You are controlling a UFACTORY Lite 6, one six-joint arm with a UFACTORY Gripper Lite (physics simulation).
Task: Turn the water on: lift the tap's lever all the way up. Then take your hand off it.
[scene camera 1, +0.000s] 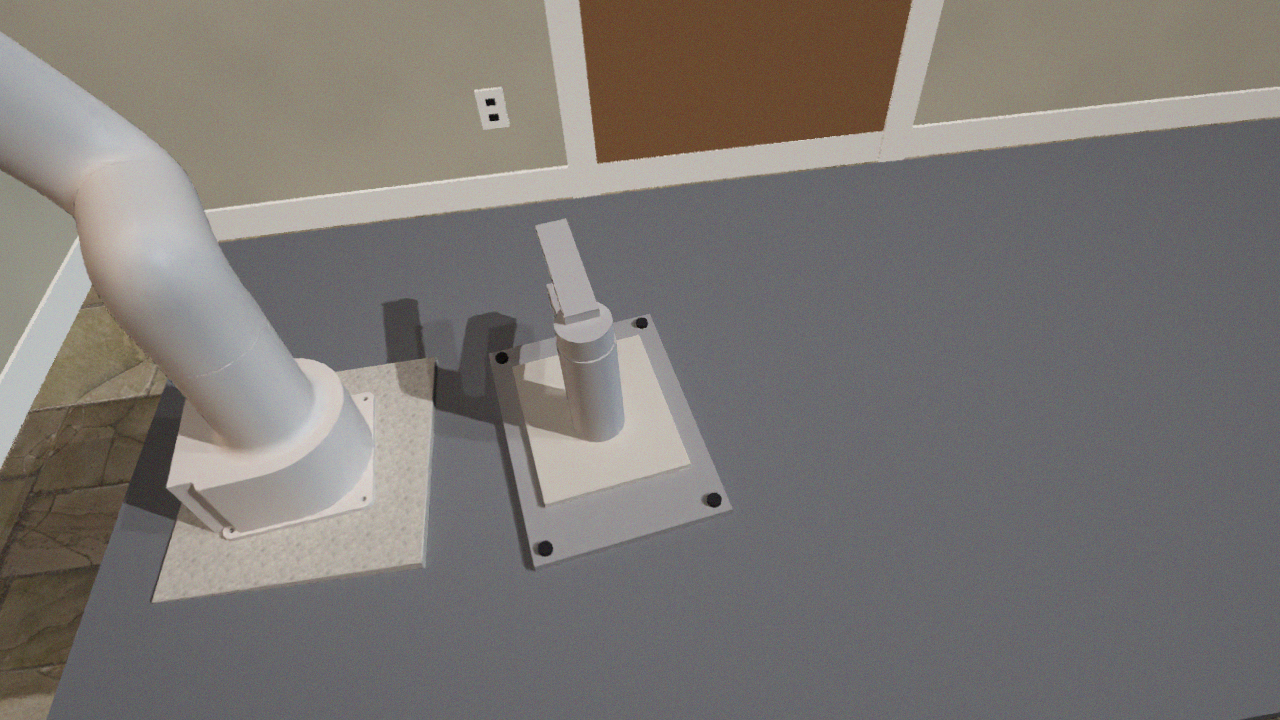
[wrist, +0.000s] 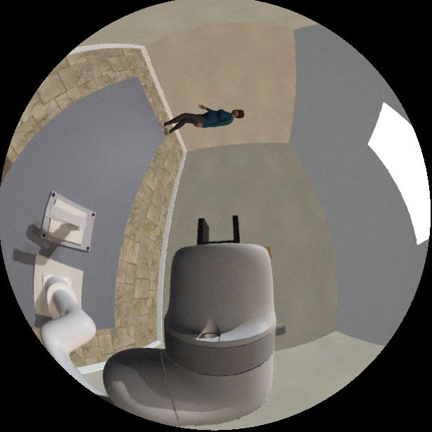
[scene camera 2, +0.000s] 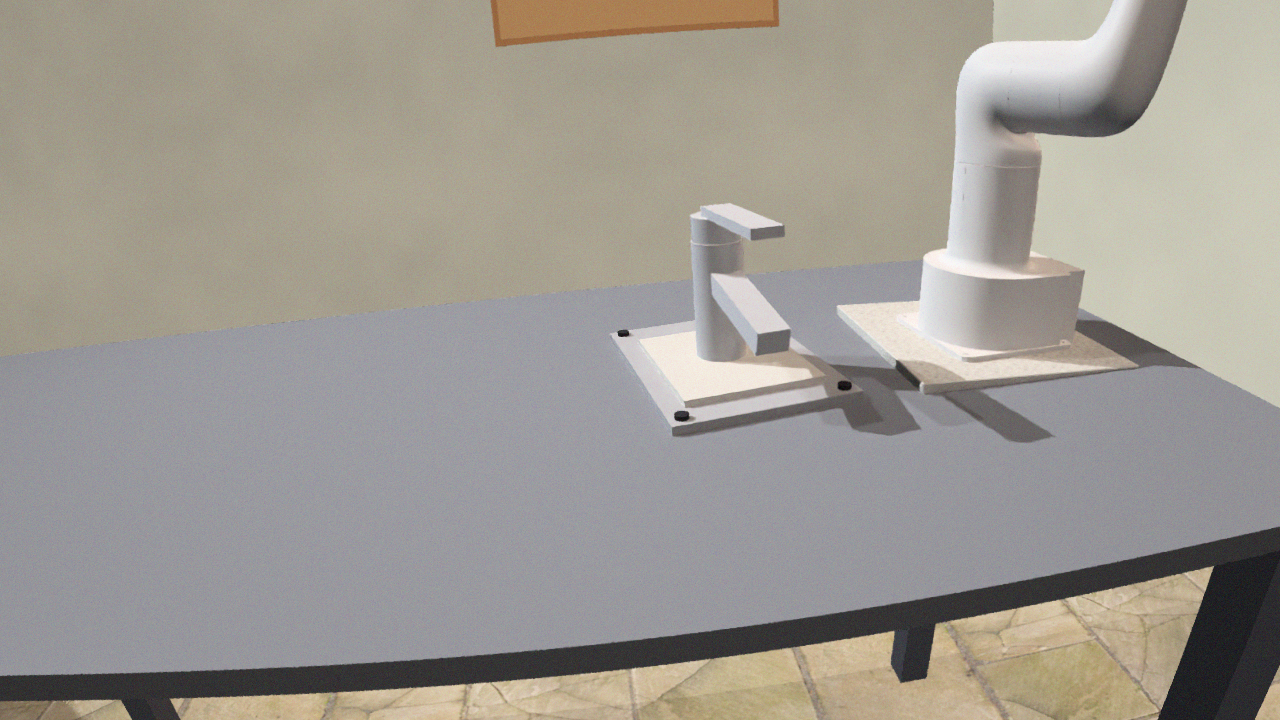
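Where they show: arm's base, origin of the base link: (scene camera 1: pixel 308 462) (scene camera 2: pixel 977 333).
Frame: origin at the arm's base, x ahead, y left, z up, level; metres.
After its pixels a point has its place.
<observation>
A grey tap (scene camera 1: pixel 595 394) @[x 0.266, y -0.052, z 0.077 m] (scene camera 2: pixel 716 300) @[x 0.279, y 0.005, z 0.071 m] (wrist: pixel 72 220) stands upright on a square plate. Its flat lever (scene camera 1: pixel 567 268) @[x 0.265, y 0.025, z 0.149 m] (scene camera 2: pixel 742 220) @[x 0.269, y 0.054, z 0.149 m] lies across the top and points the same way as the spout (scene camera 2: pixel 751 313) @[x 0.268, y 0.067, z 0.076 m]. The lever looks roughly level, with a gap between it and the spout; its exact angle is hard to tell. In scene camera 1 the lever hides most of the spout. My gripper (wrist: pixel 219 219) is open, its two dark fingers apart with nothing between them. It is far from the tap and touches nothing. It does not show in either scene camera.
My arm's base (scene camera 1: pixel 268 483) @[x -0.003, y -0.061, z 0.064 m] (scene camera 2: pixel 998 300) @[x 0.023, y 0.057, z 0.055 m] stands on a speckled board (scene camera 1: pixel 393 537) @[x 0.078, y -0.099, z 0.004 m] (scene camera 2: pixel 1029 371) @[x 0.014, y 0.100, z -0.001 m] beside the tap's plate (scene camera 1: pixel 626 528) @[x 0.269, y -0.138, z 0.001 m] (scene camera 2: pixel 760 411) @[x 0.270, y 0.092, z 0.000 m]. A person in a blue top (wrist: pixel 216 118) stands beyond the table (wrist: pixel 115 130). A wall with a socket (scene camera 1: pixel 491 108) is behind the table.
</observation>
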